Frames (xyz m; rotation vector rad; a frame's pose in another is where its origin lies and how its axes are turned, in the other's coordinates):
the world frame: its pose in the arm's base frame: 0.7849 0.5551 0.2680 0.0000 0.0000 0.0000
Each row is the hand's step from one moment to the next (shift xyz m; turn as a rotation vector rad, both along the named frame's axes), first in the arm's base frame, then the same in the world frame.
Working: the arm's base frame: its pose in the world frame: -0.7849 -0.5551 -0.2680 0.0000 0.0000 0.0000

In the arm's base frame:
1: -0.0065 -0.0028 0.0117 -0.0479 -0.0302 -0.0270
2: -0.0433 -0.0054 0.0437 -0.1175 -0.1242 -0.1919
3: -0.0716 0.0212 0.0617 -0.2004 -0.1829 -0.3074
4: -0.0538 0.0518 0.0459 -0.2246 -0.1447 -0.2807
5: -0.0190 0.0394 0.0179 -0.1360 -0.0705 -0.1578
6: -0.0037 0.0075 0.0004 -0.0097 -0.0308 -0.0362
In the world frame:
1: -0.0065 -0.0028 0.0117 -0.0479 -0.0302 -0.0270
2: -0.0433 -0.0054 0.0437 -0.1175 -0.1242 -0.1919
3: -0.0716 0.0212 0.0617 -0.2004 -0.1829 -0.3074
4: -0.0538 0.0518 0.0459 -0.2246 -0.1447 -0.2807
5: -0.0190 0.0394 0.0179 -0.1360 -0.0705 -0.1578
6: -0.0037 0.0075 0.0004 -0.0097 -0.0308 -0.0362

